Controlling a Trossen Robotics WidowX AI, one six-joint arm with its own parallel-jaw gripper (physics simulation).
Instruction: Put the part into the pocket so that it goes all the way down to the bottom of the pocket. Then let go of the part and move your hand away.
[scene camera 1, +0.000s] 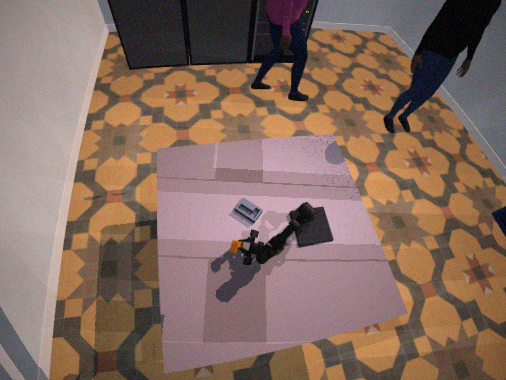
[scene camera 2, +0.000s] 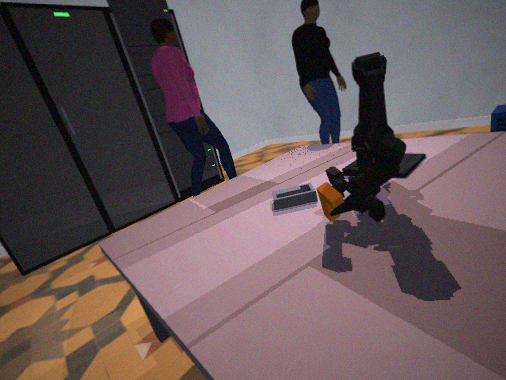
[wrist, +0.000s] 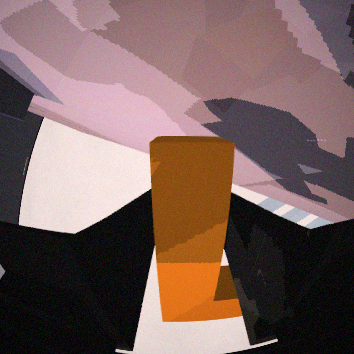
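Where they show: gripper, fingertip midpoint: (scene camera 2: 326, 211) (wrist: 186, 195); arm's base, origin of the base link: (scene camera 1: 303, 218) (scene camera 2: 364, 164).
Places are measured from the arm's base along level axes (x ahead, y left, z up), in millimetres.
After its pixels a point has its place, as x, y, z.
Observation:
The orange part (scene camera 1: 236, 246) {448, 49, 89} (scene camera 2: 330, 201) {484, 54, 72} (wrist: 191, 210) {407, 31, 19} is a block held between the dark fingers of my gripper (scene camera 1: 242, 246) {430, 14, 17} (scene camera 2: 337, 197) (wrist: 186, 195) {430, 14, 17}. The gripper is shut on it. In the scene camera 2 view the part is tilted, its lower end close to the table top; any gap beneath is hard to tell. The grey block with the pocket (scene camera 1: 254, 216) {271, -115, -19} (scene camera 2: 296, 202) {328, -132, -13} sits on the table apart from the part, behind it in the scene camera 1 view and left of it in the scene camera 2 view. Its slot faces up. The pocket's bottom is too small to see clearly.
The pinkish table (scene camera 1: 300, 300) {218, 411, -23} (scene camera 2: 225, 260) {644, -173, -24} carries the arm's dark base plate (scene camera 1: 320, 232) {-59, 115, -7} (scene camera 2: 414, 162) {-16, 159, -10}. Shadows of the arm fall across the table. Two people (scene camera 1: 285, 42) (scene camera 1: 432, 70) and dark cabinets (scene camera 1: 155, 32) (scene camera 2: 65, 100) stand beyond the table.

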